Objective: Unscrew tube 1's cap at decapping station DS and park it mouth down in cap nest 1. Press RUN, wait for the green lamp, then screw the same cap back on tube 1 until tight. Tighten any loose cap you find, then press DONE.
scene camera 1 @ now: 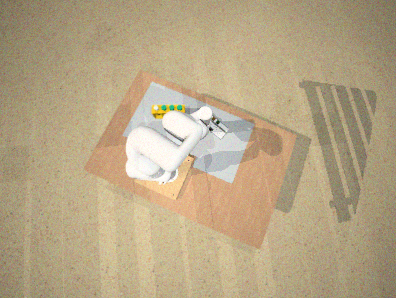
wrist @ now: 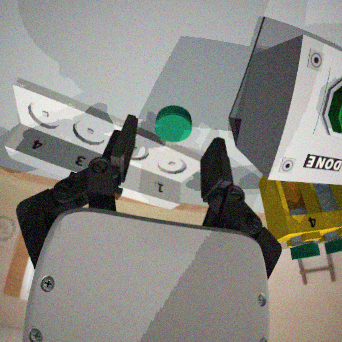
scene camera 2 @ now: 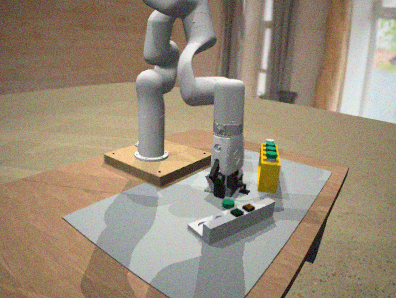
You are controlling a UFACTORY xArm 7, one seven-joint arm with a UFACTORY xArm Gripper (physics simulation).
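Places are measured from the arm's base along level axes (x left, y back, z up), in millimetres.
Pixels of known places: gripper, fingertip midpoint: [wrist: 172, 139] [scene camera 2: 225, 192]; arm's base, link origin: [scene camera 2: 151, 155].
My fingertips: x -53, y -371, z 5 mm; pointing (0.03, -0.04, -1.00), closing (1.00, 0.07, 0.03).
Observation:
Ahead of a thing's pixels: the offset from my fingertips to its top centre. "*": to the spot under its first point.
My gripper [scene camera 2: 231, 194] [wrist: 172, 139] is open, with black fingers apart and pointing down. A green cap {dx +2, dy -11, dz -24 mm} [scene camera 2: 228, 203] [wrist: 173, 124] shows between and past the fingertips in the wrist view, top face up, touching neither finger. What bears it is hidden. The cap nest strip {* dx +16, dy -99, dz -10 mm} [wrist: 160, 186] lies behind it, numbered 1 to 4; nests 1, 3 and 4 show no cap, and nest 2 is partly covered by a finger. The panel {* dx +45, dy +57, dz +35 mm} [wrist: 292, 142] marked DONE has a green button {* dx +55, dy +81, dz +31 mm} [wrist: 338, 110]. A lit lamp cannot be made out.
A yellow tube rack {dx +255, dy +0, dz +65 mm} [scene camera 1: 159, 115] [scene camera 2: 268, 180] [wrist: 274, 210] stands near the panel, with several green caps and one whitish top. A white block {dx -58, dy -68, dz +15 mm} [scene camera 2: 242, 221] with a green and an orange button stands in front of the gripper. The arm's wooden base [scene camera 2: 155, 170] is behind.

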